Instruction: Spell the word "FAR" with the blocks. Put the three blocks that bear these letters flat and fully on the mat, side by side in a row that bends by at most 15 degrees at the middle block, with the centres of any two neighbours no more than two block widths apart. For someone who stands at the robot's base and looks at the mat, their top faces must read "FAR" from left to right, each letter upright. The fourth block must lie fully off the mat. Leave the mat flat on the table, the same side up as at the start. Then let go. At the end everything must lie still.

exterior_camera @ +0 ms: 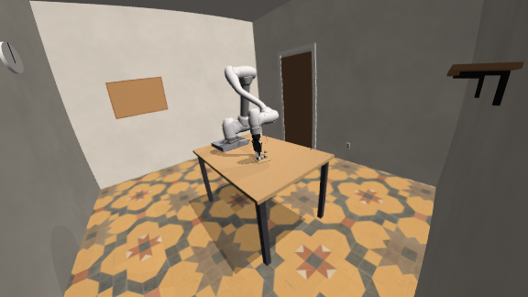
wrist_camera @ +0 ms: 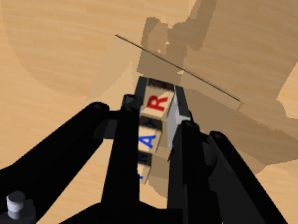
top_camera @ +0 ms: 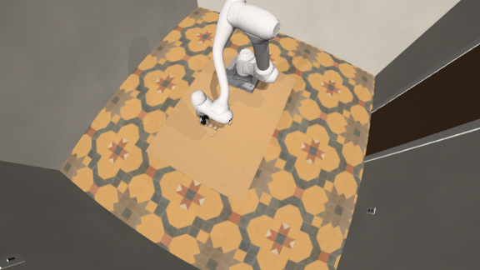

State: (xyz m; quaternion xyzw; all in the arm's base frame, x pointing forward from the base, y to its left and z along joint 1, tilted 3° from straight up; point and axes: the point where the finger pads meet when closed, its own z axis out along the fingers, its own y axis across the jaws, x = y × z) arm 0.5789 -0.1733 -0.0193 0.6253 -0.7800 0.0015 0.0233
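My gripper is now 3 cm above the R block. The rest, counted from my hand: tan mat: 1 cm ahead, 4 cm to the left, 5 cm below.
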